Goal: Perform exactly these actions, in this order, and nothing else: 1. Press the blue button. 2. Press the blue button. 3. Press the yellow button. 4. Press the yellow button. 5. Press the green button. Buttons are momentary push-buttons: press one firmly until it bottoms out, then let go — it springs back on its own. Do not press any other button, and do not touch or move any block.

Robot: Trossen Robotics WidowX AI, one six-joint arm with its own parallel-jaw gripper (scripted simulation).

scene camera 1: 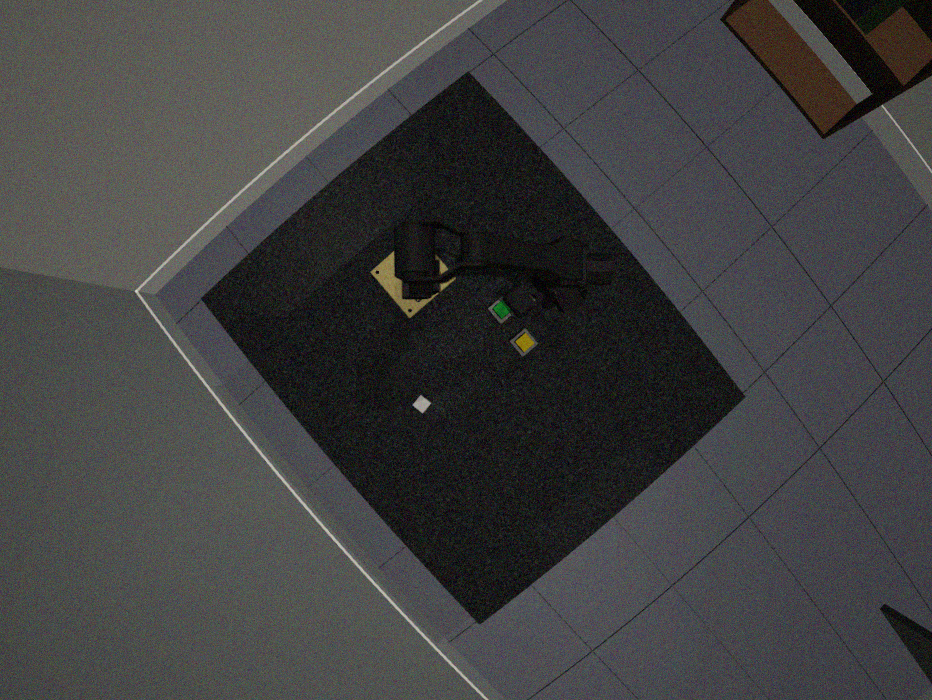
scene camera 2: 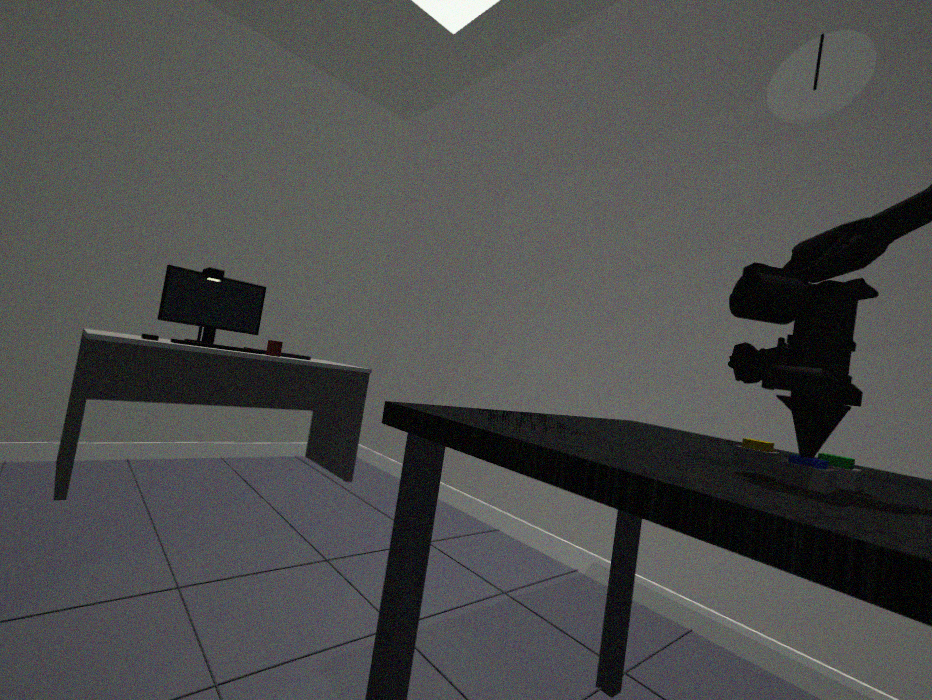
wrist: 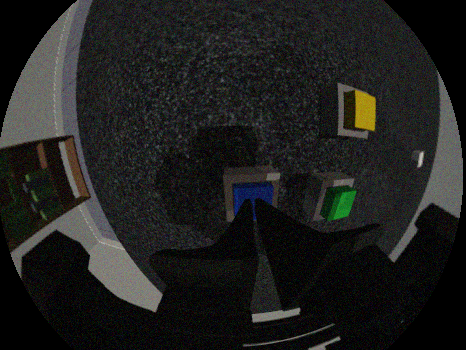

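My gripper appears in the pictures, the wrist view among them. The pictures also show a green button, a yellow button and a blue button.
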